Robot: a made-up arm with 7 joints. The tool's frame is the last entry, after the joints.
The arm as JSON. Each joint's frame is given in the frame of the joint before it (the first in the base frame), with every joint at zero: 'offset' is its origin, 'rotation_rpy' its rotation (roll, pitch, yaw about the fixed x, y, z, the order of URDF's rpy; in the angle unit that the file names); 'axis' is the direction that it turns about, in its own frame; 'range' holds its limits. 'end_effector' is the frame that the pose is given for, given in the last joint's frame.
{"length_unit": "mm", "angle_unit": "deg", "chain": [
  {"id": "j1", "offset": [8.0, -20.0, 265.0], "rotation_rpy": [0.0, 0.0, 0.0], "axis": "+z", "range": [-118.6, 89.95]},
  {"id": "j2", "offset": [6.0, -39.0, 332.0], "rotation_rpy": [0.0, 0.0, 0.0], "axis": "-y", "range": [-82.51, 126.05]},
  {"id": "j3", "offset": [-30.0, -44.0, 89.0], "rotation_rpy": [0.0, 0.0, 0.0], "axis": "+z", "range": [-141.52, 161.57]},
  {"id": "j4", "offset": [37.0, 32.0, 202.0], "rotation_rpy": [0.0, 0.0, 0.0], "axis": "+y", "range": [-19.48, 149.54]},
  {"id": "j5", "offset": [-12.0, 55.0, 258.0], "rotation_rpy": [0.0, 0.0, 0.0], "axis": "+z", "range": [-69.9, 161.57]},
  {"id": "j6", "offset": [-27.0, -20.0, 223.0], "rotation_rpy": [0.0, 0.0, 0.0], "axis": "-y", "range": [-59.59, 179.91]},
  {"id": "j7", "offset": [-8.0, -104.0, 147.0], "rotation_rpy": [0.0, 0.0, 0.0], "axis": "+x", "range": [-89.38, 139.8]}
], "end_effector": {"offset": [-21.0, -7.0, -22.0], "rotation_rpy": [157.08, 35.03, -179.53]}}
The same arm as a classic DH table. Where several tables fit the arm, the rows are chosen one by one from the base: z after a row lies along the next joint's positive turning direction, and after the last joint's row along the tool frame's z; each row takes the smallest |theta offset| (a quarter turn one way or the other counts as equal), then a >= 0, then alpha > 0; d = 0 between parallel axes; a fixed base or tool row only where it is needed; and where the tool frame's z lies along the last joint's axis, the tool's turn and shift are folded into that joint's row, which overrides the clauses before.
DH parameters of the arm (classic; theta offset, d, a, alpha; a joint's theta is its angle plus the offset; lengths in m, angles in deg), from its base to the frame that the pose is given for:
base (fixed): -68.20 0.0000 0.0215 0.00
j1: 68.20 0.5970 0.0060 90.00
j2: 0.00 0.0830 -0.0300 -90.00
j3: 0.00 0.2910 0.0370 -90.00
j4: 0.00 0.0870 -0.0120 90.00
j5: 0.00 0.4810 -0.0270 90.00
j6: 90.00 0.1240 0.1470 90.00
j7: -62.43 -0.0390 -0.0164 58.30
tool (fixed): -105.76 0.0191 0.0000 0.00
Joint limits (deg, base to tool): -118.60..89.95 -82.51..126.05 -141.52..161.57 -19.48..149.54 -69.90..161.57 -59.59..179.91 -89.38..139.80

